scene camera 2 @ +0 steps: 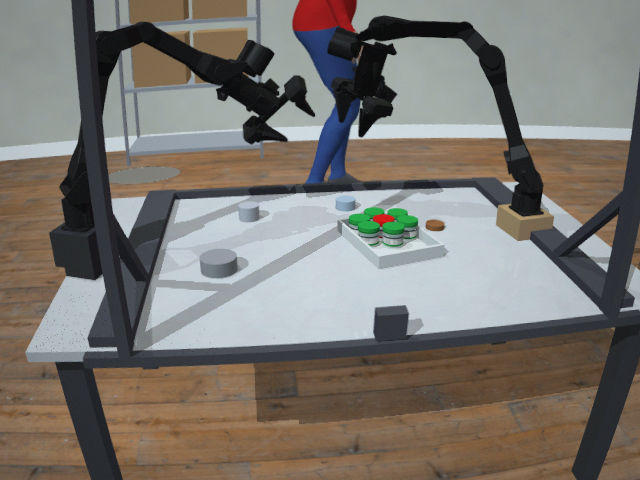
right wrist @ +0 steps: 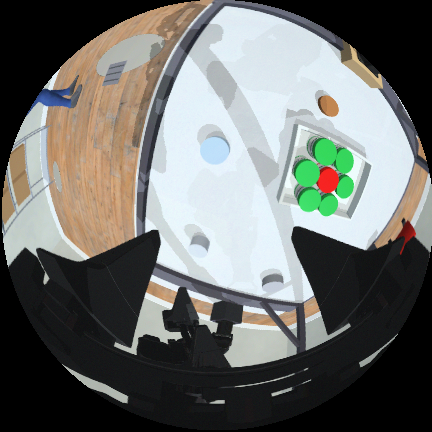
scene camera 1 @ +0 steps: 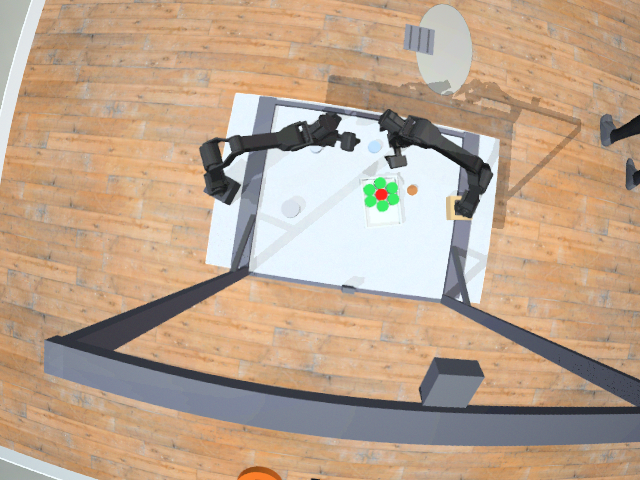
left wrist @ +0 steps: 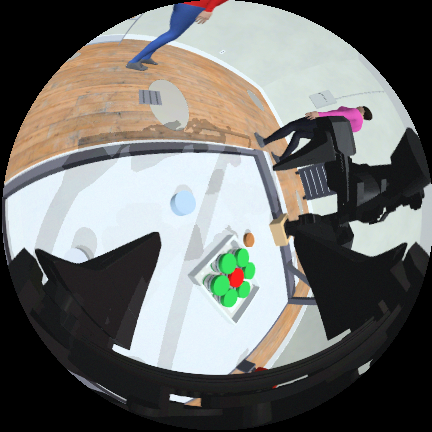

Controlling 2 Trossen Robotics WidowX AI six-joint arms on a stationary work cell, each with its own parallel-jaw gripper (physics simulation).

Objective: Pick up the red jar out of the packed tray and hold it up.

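Places are measured from the left arm's base along level axes (x ahead, y left, z up), in millimetres.
Pixels of known places: left gripper, between the fingertips: (scene camera 2: 300, 128) (right wrist: 189, 302) (left wrist: 229, 238); right gripper, between the fingertips: (scene camera 2: 350, 129) (right wrist: 227, 235) (scene camera 1: 382, 144) (left wrist: 281, 202); left arm's base, origin of its link: (scene camera 2: 81, 225) (right wrist: 224, 321) (scene camera 1: 219, 186); right arm's base, origin of its link: (scene camera 2: 526, 210) (scene camera 1: 461, 207) (left wrist: 286, 228).
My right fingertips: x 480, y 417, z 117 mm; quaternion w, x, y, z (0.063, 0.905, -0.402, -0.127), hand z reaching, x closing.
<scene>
For each thing: its top centre in the pictures, then the offset to it from my right fingertips.
- red jar, centre of its top: (right wrist: 328, 180) (scene camera 2: 383, 218) (left wrist: 237, 277) (scene camera 1: 381, 194) 164 mm down, 100 mm ahead, 129 mm right
- pale tray, centre of its top: (right wrist: 334, 180) (scene camera 2: 389, 231) (left wrist: 235, 283) (scene camera 1: 381, 201) 185 mm down, 116 mm ahead, 152 mm right
- pale blue cylinder, centre of its top: (right wrist: 213, 150) (left wrist: 185, 201) (scene camera 2: 345, 198) (scene camera 1: 374, 146) 189 mm down, 18 mm back, 42 mm left
- brown disc, centre of its top: (right wrist: 329, 105) (scene camera 2: 435, 223) (left wrist: 250, 239) (scene camera 1: 412, 190) 201 mm down, 212 mm ahead, 38 mm right
- wide grey cylinder, centre of its top: (scene camera 2: 218, 256) (right wrist: 272, 286) (scene camera 1: 289, 208) 183 mm down, 197 mm back, 358 mm right
The red jar (scene camera 1: 381, 194) (scene camera 2: 383, 220) (left wrist: 236, 277) (right wrist: 328, 180) stands upright in the pale tray (scene camera 1: 383, 225) (scene camera 2: 412, 257) (right wrist: 361, 189), with several green-lidded jars (scene camera 1: 382, 206) (scene camera 2: 392, 227) (left wrist: 219, 286) (right wrist: 307, 173) packed around it. Its side is mostly hidden. My left gripper (scene camera 2: 299, 127) (left wrist: 229, 238) is open and empty, high above the table, up and to the left of the tray in scene camera 2. My right gripper (scene camera 2: 351, 128) (right wrist: 227, 235) is open and empty, high above the table, above and slightly left of the red jar in scene camera 2.
A pale blue cylinder (scene camera 1: 374, 146) (scene camera 2: 345, 203) stands behind the tray and a brown disc (scene camera 1: 412, 190) (scene camera 2: 434, 225) lies right of it. A wide grey cylinder (scene camera 1: 290, 207) (scene camera 2: 218, 262) and a smaller one (scene camera 2: 248, 211) stand left. A dark frame surrounds the table.
</scene>
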